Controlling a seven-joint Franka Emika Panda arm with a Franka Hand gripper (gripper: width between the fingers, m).
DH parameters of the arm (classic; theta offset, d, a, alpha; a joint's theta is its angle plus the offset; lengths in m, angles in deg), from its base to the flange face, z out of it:
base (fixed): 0 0 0 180
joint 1: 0 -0.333 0 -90
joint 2: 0 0 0 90
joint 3: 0 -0.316 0.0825 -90
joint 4: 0 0 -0.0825 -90
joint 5: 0 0.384 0 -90
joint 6: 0 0 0.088 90
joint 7: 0 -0.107 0 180
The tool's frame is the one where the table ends.
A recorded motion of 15 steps. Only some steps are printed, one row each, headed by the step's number.
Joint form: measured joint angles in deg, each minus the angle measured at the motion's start. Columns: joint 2, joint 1, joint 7, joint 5, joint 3, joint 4, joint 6.
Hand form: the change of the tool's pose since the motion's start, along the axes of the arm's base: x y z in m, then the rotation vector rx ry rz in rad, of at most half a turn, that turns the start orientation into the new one. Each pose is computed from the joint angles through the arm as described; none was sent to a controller.
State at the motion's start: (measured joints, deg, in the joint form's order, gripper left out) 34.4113 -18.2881 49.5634 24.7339 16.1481 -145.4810 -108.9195
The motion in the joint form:
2: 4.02 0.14 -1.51 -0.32 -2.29 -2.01 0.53
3: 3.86 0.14 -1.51 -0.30 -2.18 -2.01 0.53
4: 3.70 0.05 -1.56 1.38 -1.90 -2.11 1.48
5: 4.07 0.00 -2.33 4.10 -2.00 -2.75 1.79
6: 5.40 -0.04 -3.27 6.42 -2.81 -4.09 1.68
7: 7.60 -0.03 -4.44 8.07 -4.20 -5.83 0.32
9: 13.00 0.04 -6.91 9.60 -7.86 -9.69 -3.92
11: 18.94 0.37 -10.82 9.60 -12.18 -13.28 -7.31
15: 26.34 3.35 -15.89 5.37 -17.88 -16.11 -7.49
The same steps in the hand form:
2: -0.0191 0.0127 0.0090 -0.0106 -0.0187 0.0196
3: -0.0185 0.0121 0.0080 -0.0100 -0.0156 0.0180
4: -0.0200 0.0138 0.0061 0.0198 0.0088 0.0139
5: -0.0233 0.0182 0.0049 0.0627 0.0328 -0.0066
6: -0.0311 0.0258 0.0042 0.0942 0.0459 -0.0196
7: -0.0404 0.0340 0.0059 0.1104 0.0329 -0.0365
9: -0.0611 0.0493 0.0108 0.1068 -0.0323 -0.0689
11: -0.0844 0.0627 0.0160 0.0743 -0.0972 -0.1076
15: -0.1113 0.0658 0.0238 -0.0398 -0.1793 -0.1545

